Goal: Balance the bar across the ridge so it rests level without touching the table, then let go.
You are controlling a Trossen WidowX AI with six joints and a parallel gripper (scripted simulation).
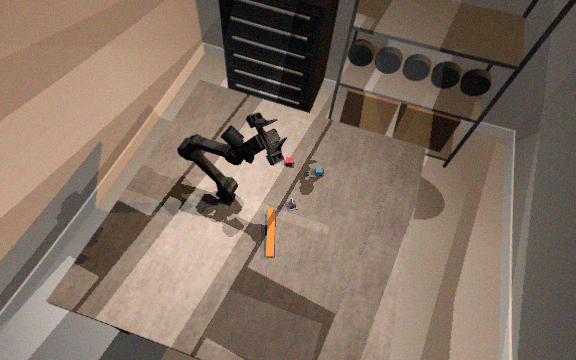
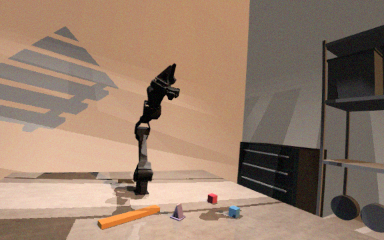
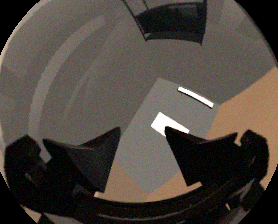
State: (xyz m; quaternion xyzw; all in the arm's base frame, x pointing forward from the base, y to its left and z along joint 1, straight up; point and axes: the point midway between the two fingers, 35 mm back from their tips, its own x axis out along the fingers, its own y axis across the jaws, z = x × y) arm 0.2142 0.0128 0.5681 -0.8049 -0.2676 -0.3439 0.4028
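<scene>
Now: the bar 2 cm ahead of my gripper tip, 11 cm to the right of it and 59 cm below it. The rest, counted from my gripper tip: blue cube (13 cm ahead, 27 cm to the left, 58 cm below); then red cube (3 cm behind, 27 cm to the left, 58 cm below).
</scene>
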